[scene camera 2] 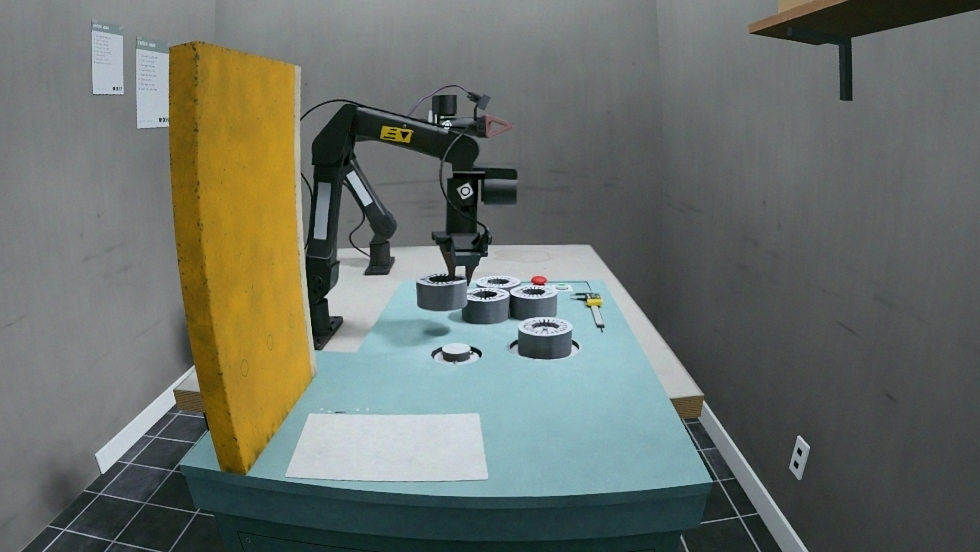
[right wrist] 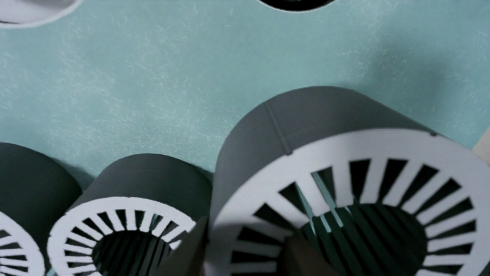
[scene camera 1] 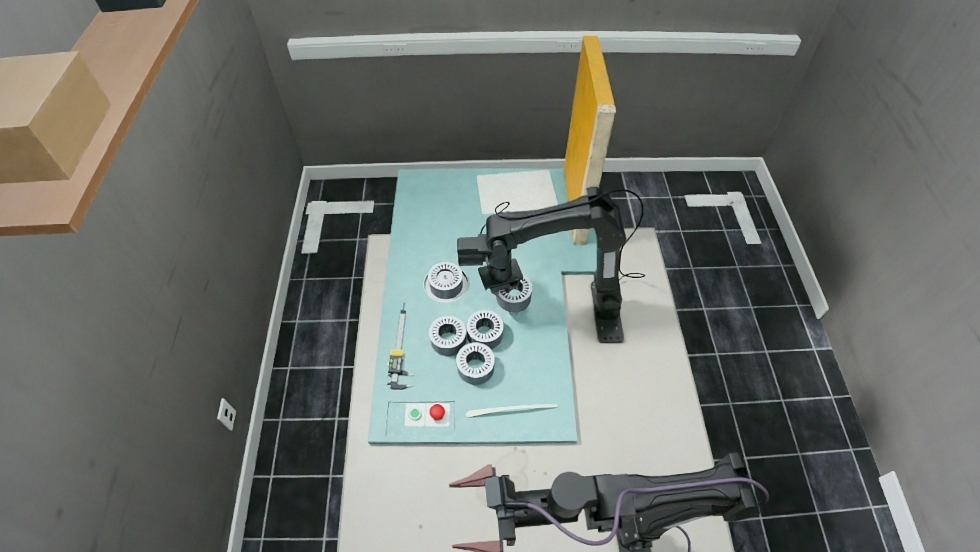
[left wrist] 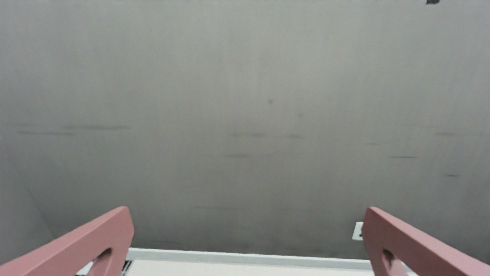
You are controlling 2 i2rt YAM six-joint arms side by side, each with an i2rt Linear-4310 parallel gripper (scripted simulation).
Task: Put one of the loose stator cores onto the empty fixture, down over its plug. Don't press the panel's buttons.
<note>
I see my left gripper (left wrist: 246,218), my right gripper (scene camera 1: 501,294) and a stator core (scene camera 2: 451,295).
My right gripper also shows in the right wrist view (right wrist: 242,228).
</note>
